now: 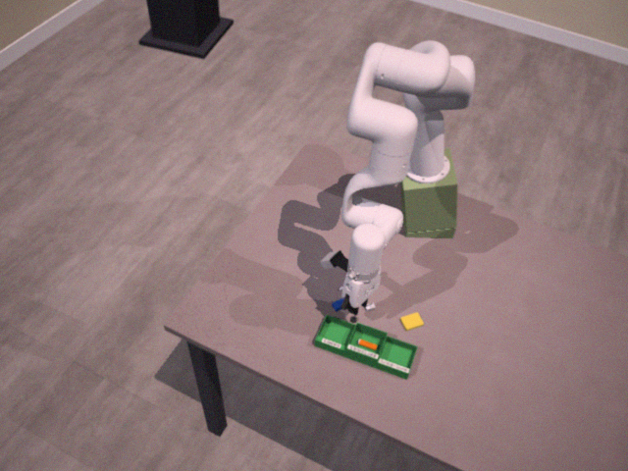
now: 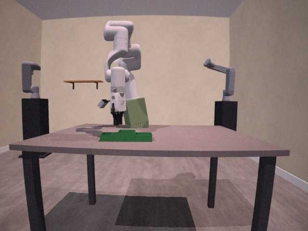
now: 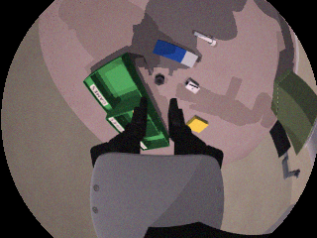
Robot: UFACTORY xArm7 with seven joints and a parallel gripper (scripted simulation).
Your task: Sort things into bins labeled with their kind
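My gripper is now 80 mm above the black round piece. The rest, counted from my hand: blue-and-white block: 50 mm behind, 40 mm to the right, 80 mm below; then grey thing: 50 mm behind, 30 mm to the left, 80 mm below; then orange thing: 60 mm ahead, 50 mm to the left, 70 mm below.
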